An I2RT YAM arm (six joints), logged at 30 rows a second.
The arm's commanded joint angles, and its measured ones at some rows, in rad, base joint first. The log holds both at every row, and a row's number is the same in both.
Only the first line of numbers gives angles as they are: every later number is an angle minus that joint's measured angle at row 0.
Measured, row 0:
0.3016 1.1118 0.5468 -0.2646 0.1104 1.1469
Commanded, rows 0 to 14:
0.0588 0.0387 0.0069 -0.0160 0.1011 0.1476
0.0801 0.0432 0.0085 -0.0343 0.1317 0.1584
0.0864 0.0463 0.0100 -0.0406 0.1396 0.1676
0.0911 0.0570 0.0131 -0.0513 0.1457 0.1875
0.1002 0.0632 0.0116 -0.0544 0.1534 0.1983
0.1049 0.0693 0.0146 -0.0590 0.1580 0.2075
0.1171 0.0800 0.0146 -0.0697 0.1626 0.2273
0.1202 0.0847 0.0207 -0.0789 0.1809 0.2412
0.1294 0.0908 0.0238 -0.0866 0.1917 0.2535
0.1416 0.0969 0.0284 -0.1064 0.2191 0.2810
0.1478 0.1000 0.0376 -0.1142 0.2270 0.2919
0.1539 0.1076 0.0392 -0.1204 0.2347 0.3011
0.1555 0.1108 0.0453 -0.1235 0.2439 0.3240
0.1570 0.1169 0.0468 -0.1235 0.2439 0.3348
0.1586 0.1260 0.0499 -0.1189 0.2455 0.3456
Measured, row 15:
0.1438 0.0622 0.0626 -0.0949 0.2873 0.1717
